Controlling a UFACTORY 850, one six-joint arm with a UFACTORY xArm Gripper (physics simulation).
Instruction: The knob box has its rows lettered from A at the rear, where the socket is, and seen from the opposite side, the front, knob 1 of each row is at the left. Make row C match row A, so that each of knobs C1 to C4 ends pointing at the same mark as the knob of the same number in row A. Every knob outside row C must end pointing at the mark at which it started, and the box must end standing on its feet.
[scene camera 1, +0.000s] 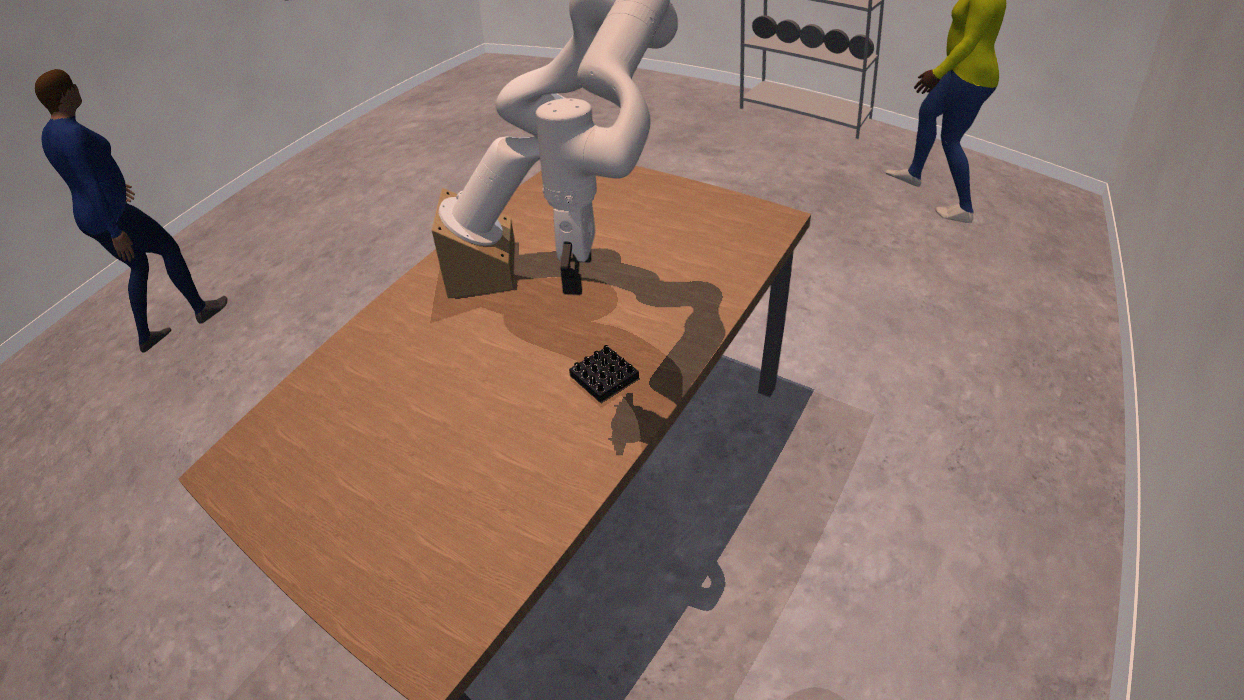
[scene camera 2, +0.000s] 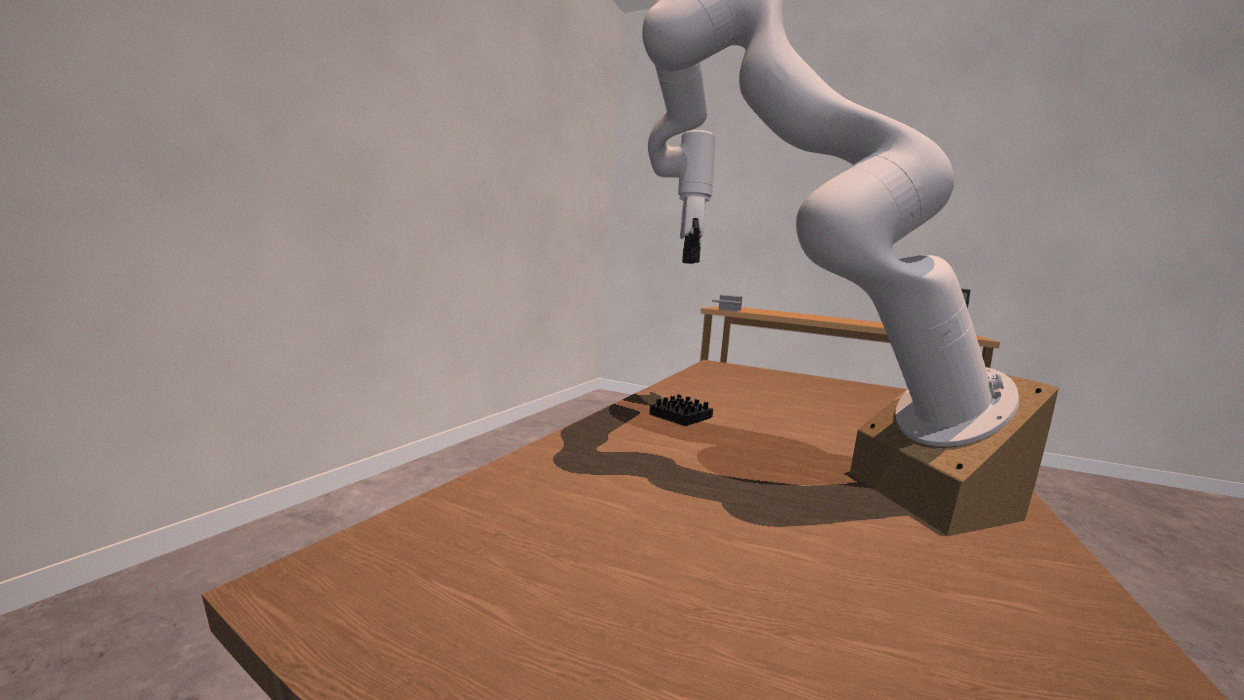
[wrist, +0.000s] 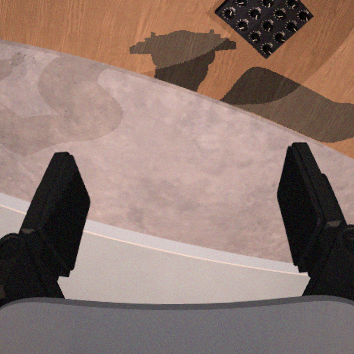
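Observation:
The knob box (scene camera 1: 603, 374) (scene camera 2: 682, 410) (wrist: 267, 25) is a small black square box with rows of black knobs. It stands upright on the wooden table. In the wrist view it shows at the top right edge, cut off by the frame, its corner towards the fingers. White marks show round the knobs, but the row letters, the socket and most pointing directions are too small to read. My gripper (scene camera 1: 572, 276) (scene camera 2: 691, 252) (wrist: 180, 172) is open and empty. It hangs high above the table, well apart from the box.
The wooden table (scene camera 1: 417, 487) (scene camera 2: 608, 592) (wrist: 75, 25) carries the arm's wedge-shaped base (scene camera 1: 474, 265) (scene camera 2: 991, 470). Arm shadows fall around the box. A side table (scene camera 2: 809, 321) stands behind. Two people (scene camera 1: 82, 169) (scene camera 1: 969, 78) and a shelf rack (scene camera 1: 809, 107) stand beyond the table.

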